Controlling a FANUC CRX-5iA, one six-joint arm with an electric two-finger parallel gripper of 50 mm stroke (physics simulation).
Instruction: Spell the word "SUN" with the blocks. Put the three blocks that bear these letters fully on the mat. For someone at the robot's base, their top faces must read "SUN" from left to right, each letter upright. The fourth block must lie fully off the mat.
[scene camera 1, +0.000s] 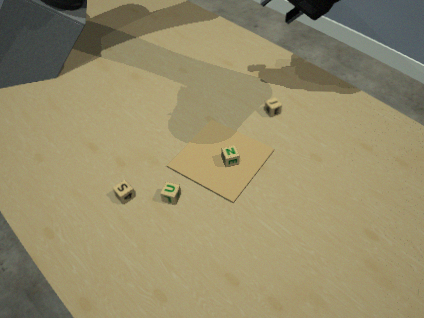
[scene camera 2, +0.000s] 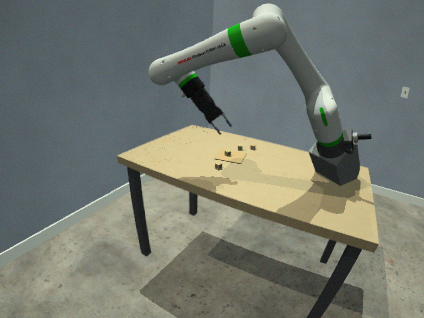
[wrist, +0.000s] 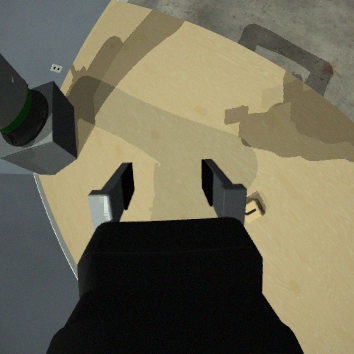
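The mat (scene camera 1: 252, 150) (scene camera 2: 240, 158) lies on the table. The block with a green N on top (scene camera 1: 230, 155) (scene camera 2: 228, 153) sits on the mat. The block with a green U on top (scene camera 1: 170, 192) (scene camera 2: 240, 148) lies off the mat. Beside it, farther from the mat, lies the block with a black S on top (scene camera 1: 124, 191) (scene camera 2: 253, 147). The block with a dark I on top (scene camera 1: 273, 107) (scene camera 2: 218, 166) (wrist: 253, 210) lies off the mat on the opposite side. My gripper (scene camera 1: 276, 11) (scene camera 2: 225, 128) (wrist: 166, 174) is open and empty, tilted high above the table, away from the blocks.
The robot base (scene camera 1: 37, 45) (scene camera 2: 336, 162) (wrist: 62, 127) stands at one end of the wooden table (scene camera 1: 310, 240) (scene camera 2: 165, 155) (wrist: 200, 75). Arm shadows fall across the table and part of the mat. The table edges border the floor and walls.
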